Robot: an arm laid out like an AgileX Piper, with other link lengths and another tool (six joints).
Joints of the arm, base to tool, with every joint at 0 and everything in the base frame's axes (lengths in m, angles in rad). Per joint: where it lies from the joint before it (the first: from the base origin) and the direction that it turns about. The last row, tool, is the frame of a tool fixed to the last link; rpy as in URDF.
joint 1: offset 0 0 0.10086 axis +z
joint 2: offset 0 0 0 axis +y
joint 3: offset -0.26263 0 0.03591 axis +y
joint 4: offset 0.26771 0 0.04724 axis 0.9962 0 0.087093
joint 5: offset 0 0 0 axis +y
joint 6: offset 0.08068 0 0.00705 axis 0.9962 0 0.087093
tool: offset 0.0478 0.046 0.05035 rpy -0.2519 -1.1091 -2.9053
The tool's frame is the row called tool.
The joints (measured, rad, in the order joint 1, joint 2, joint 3, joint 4, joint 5, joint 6), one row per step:
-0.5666, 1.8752, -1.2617, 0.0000, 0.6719, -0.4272
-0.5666, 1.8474, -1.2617, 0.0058, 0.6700, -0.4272
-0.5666, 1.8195, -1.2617, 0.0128, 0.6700, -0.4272
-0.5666, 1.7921, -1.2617, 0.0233, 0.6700, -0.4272
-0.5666, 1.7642, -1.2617, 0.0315, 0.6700, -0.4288
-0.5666, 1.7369, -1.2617, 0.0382, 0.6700, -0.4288
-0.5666, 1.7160, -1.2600, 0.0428, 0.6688, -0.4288
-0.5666, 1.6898, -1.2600, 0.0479, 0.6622, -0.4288
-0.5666, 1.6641, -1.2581, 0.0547, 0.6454, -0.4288
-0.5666, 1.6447, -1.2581, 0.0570, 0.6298, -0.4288
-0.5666, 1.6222, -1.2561, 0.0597, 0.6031, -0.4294
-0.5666, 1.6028, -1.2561, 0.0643, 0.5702, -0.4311
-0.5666, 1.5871, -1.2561, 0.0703, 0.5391, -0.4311
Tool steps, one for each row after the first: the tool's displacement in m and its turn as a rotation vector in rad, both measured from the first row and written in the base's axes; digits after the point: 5 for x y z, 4 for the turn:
0.00018, 0.00033, 0.01236, -0.0117, -0.0278, -0.0028
-0.00005, 0.00101, 0.02470, -0.0214, -0.0546, -0.0061
-0.00036, 0.00200, 0.03700, -0.0282, -0.0828, -0.0109
-0.00118, 0.00318, 0.04933, -0.0375, -0.1100, -0.0129
-0.00229, 0.00438, 0.06133, -0.0469, -0.1363, -0.0155
-0.00351, 0.00549, 0.06997, -0.0542, -0.1558, -0.0172
-0.00457, 0.00649, 0.08192, -0.0678, -0.1861, -0.0190
-0.00525, 0.00729, 0.09402, -0.0843, -0.2237, -0.0217
-0.00572, 0.00761, 0.10381, -0.1013, -0.2544, -0.0226
-0.00616, 0.00786, 0.11532, -0.1248, -0.2953, -0.0235
-0.00590, 0.00773, 0.12710, -0.1502, -0.3411, -0.0244
-0.00557, 0.00754, 0.13743, -0.1709, -0.3834, -0.0276

